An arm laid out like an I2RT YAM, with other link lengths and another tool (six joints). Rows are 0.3 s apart.
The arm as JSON. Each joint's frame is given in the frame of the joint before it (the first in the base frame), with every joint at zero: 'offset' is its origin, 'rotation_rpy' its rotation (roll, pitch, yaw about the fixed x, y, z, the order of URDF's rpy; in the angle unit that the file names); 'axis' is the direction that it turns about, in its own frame. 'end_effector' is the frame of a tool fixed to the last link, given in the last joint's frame.
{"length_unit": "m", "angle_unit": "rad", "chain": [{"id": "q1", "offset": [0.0, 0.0, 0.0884], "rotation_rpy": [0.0, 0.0, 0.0], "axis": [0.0, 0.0, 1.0]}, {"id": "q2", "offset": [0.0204, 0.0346, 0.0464], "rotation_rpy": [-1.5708, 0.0, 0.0], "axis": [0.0, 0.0, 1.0]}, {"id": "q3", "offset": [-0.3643, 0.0, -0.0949], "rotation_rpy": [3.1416, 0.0, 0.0], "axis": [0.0, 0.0, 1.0]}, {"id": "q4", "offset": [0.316, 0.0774, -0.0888], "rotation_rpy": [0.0, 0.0, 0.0], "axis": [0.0, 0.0, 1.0]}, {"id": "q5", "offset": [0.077, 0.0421, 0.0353], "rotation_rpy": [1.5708, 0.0, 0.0], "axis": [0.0, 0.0, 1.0]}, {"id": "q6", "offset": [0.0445, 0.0, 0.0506], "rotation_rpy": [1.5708, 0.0, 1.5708], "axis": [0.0, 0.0, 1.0]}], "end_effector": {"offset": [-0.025, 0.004, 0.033], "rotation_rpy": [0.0, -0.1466, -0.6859]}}
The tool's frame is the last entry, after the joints.
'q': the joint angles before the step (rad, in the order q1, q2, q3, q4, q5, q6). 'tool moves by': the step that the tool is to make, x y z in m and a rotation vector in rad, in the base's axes. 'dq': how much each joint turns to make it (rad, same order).
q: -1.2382, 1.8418, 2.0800, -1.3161, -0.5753, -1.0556
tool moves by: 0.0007, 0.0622, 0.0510, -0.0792, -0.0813, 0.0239
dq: 0.0471, -0.1504, -0.0352, 0.0177, -0.0289, 0.0546
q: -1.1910, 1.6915, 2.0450, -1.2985, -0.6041, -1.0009
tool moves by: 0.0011, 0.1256, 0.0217, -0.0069, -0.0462, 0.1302
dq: 0.1654, -0.2725, -0.2032, -0.0068, -0.0088, 0.0624
